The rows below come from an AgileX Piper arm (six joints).
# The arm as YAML. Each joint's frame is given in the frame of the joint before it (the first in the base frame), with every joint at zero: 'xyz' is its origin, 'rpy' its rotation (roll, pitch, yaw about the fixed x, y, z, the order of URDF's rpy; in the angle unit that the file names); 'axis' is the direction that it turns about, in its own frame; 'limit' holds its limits. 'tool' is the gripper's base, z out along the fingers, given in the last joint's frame.
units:
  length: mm
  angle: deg
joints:
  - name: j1
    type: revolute
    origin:
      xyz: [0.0, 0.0, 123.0]
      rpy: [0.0, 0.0, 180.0]
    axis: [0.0, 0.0, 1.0]
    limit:
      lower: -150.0
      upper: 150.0
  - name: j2
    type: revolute
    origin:
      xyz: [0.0, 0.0, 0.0]
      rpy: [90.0, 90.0, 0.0]
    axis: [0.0, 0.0, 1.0]
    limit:
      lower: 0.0
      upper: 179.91
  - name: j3
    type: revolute
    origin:
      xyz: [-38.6, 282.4, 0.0]
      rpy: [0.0, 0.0, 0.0]
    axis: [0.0, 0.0, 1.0]
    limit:
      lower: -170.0
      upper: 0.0
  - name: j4
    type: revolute
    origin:
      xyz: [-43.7, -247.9, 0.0]
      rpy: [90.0, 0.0, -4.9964]
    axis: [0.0, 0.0, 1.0]
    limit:
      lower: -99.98
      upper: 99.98
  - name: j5
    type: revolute
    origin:
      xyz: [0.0, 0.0, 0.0]
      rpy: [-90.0, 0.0, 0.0]
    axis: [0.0, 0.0, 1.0]
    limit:
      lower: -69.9
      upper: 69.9
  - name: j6
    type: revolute
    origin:
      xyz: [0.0, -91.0, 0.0]
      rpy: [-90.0, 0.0, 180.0]
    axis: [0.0, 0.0, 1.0]
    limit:
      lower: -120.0
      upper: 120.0
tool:
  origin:
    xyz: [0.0, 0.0, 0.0]
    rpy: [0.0, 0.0, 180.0]
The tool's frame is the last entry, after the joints.
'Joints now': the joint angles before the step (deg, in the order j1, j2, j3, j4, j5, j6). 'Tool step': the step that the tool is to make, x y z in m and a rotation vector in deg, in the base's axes. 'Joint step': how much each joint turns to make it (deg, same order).
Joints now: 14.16, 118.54, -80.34, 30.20, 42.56, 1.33
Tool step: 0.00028, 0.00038, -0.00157, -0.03, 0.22, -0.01
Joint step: 0.04, 0.26, -0.08, 0.00, 0.02, 0.06
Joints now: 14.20, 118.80, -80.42, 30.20, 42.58, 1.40
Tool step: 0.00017, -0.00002, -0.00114, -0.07, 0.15, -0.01
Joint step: 0.00, 0.17, -0.03, -0.06, 0.01, 0.05
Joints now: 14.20, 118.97, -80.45, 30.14, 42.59, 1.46
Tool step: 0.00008, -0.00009, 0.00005, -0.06, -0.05, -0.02
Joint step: 0.00, -0.01, -0.01, -0.09, -0.05, 0.06
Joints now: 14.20, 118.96, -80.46, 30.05, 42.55, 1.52
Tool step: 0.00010, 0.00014, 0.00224, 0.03, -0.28, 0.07
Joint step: 0.02, -0.25, -0.12, -0.09, 0.08, 0.04
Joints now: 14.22, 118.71, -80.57, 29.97, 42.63, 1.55
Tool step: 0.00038, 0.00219, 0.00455, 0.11, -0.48, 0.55
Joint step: 0.26, -0.32, -0.55, -0.15, 0.45, -0.02
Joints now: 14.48, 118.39, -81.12, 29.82, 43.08, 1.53
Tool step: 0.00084, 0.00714, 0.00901, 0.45, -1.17, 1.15
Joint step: 0.86, -0.48, -1.28, -0.02, 0.60, -0.02
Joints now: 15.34, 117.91, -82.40, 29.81, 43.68, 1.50
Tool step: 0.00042, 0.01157, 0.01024, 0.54, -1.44, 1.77
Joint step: 1.44, -0.34, -1.76, -0.04, 0.66, -0.03
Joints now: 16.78, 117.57, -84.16, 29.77, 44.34, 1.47
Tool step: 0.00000, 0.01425, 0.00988, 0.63, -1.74, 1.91
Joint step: 1.79, -0.15, -1.91, 0.03, 0.25, -0.03
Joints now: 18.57, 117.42, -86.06, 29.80, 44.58, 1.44
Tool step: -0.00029, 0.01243, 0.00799, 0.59, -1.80, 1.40
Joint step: 1.58, -0.10, -1.49, 0.03, -0.35, 0.01
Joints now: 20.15, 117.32, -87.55, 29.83, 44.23, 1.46
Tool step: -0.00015, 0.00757, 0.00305, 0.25, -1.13, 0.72
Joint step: 0.98, 0.11, -0.76, -0.06, -0.58, 0.03
